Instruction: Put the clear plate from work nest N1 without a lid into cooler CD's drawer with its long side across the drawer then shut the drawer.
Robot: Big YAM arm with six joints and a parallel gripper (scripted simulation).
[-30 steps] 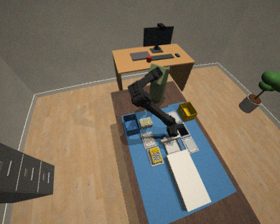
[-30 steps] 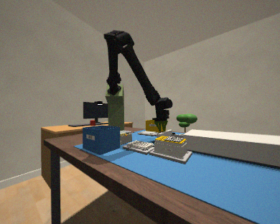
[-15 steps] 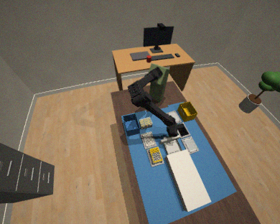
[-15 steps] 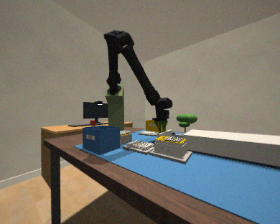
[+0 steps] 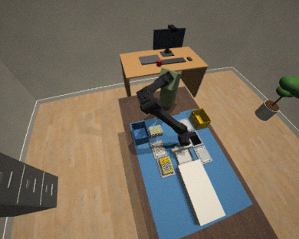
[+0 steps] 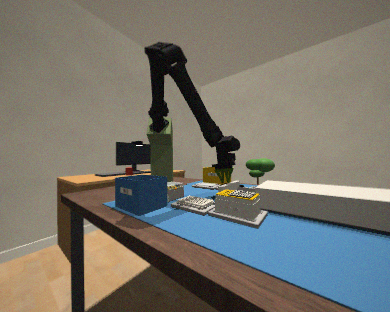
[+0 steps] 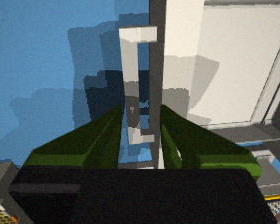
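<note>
Now: the clear plate 190 mm ahead of my hand, 120 mm to the left of it and 60 mm below it. The rest, counted from my hand: black plate: 30 mm ahead, 180 mm to the left, 60 mm below; then yellow-topped tip box: 40 mm ahead, 230 mm to the right, 20 mm below; then cooler drawer: 120 mm ahead, 50 mm to the right, 50 mm below.
</note>
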